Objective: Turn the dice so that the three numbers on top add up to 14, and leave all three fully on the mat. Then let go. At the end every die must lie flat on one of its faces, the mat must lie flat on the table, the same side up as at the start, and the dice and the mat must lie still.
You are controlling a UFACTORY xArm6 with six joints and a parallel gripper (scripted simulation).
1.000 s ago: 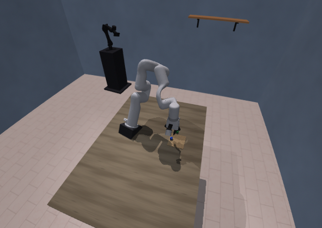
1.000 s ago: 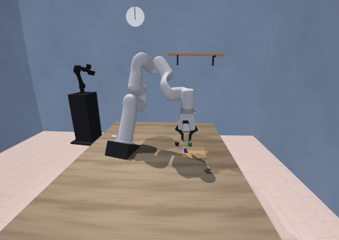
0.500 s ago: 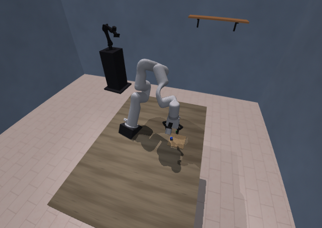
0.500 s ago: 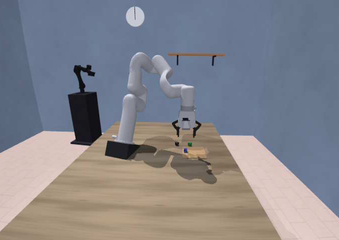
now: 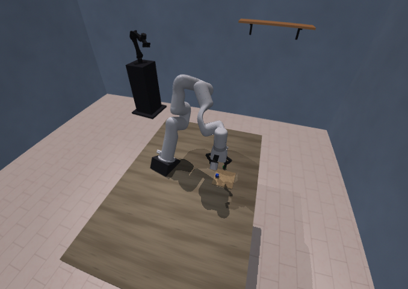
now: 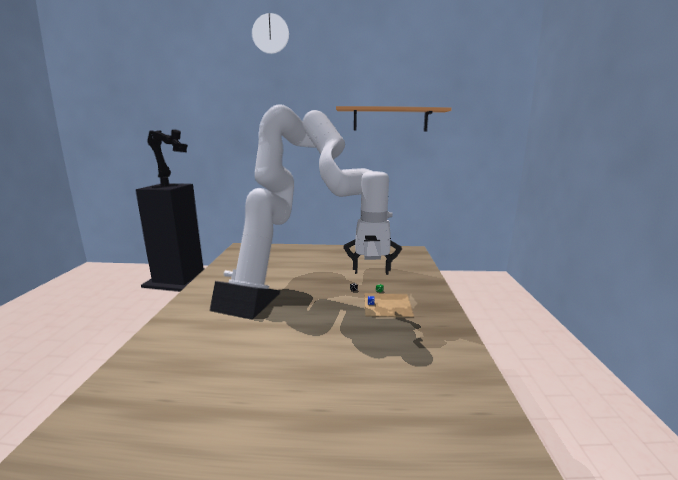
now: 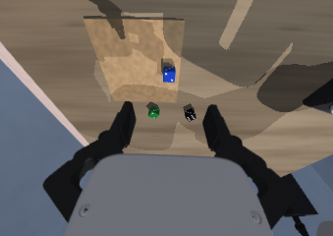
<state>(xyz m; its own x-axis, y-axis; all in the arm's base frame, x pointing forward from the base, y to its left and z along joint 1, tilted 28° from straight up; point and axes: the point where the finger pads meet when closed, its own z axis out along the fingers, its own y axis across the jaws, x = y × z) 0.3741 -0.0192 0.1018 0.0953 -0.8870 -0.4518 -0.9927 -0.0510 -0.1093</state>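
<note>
My gripper is now 60 mm past the black die, 90 mm to the right of it and 100 mm above it. Round my hand: tan mat 50 mm ahead, 110 mm below; blue die 100 mm below; green die 20 mm ahead, 90 mm to the left, 100 mm below.
</note>
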